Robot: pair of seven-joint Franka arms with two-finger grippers.
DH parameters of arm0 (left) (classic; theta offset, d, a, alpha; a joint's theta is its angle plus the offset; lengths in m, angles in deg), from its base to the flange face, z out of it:
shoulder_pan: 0 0.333 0 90
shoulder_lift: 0 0 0 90
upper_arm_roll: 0 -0.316 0.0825 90
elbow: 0 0 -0.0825 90
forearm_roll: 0 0.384 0 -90
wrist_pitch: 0 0 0.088 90
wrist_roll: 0 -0.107 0 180
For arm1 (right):
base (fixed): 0 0 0 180
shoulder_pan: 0 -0.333 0 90
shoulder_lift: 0 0 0 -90
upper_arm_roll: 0 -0.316 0.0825 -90
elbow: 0 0 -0.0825 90
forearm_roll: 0 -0.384 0 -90
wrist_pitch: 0 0 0.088 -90
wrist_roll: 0 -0.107 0 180
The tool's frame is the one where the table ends.
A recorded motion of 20 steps. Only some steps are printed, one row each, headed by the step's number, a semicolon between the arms.
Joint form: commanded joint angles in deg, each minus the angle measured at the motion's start. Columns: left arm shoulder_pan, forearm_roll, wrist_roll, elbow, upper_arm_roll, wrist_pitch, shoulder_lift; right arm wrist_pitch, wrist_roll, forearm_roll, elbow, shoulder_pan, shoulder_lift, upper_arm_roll.
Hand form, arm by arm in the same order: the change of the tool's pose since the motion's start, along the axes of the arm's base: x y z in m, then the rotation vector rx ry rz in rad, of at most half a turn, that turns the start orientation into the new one. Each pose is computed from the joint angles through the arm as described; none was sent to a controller.
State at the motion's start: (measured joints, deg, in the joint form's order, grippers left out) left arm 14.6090 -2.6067 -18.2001 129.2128 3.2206 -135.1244 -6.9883; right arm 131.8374 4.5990 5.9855 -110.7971 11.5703 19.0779 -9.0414
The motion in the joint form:
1: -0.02 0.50 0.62 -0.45 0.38 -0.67 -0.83; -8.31 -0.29 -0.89 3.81 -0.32 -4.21 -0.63
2: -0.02 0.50 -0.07 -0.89 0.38 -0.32 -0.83; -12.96 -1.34 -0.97 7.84 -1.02 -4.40 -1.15
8: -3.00 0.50 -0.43 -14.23 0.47 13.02 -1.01; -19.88 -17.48 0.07 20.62 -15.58 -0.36 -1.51
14: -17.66 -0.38 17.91 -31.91 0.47 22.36 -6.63; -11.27 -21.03 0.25 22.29 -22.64 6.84 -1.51
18: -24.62 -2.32 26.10 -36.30 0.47 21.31 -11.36; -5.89 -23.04 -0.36 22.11 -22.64 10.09 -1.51
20: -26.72 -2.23 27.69 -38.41 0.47 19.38 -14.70; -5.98 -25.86 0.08 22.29 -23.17 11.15 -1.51
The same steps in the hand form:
1: 0.0041 -0.0028 -0.0035 0.0057 -0.0037 -0.0019; 0.0014 0.0079 0.0621 -0.0034 0.0057 -0.0056
2: 0.0059 -0.0024 -0.0008 0.0057 -0.0058 -0.0141; 0.0087 0.0188 0.0898 -0.0033 0.0122 -0.0094
8: 0.0523 -0.0254 0.0785 -0.0008 -0.0044 -0.0805; 0.0268 0.1806 0.1402 0.0071 -0.0298 -0.0395
14: 0.1084 -0.1792 0.1489 -0.0248 -0.0364 -0.0144; 0.0345 0.2682 0.0845 0.0543 -0.0743 0.0251
18: 0.1180 -0.2613 0.1343 -0.0654 -0.0305 0.0224; 0.0450 0.2726 0.0532 0.0905 -0.0983 -0.0140
20: 0.1271 -0.2876 0.1164 -0.0704 -0.0387 0.0167; 0.0440 0.2787 0.0416 0.0856 -0.0832 -0.0507

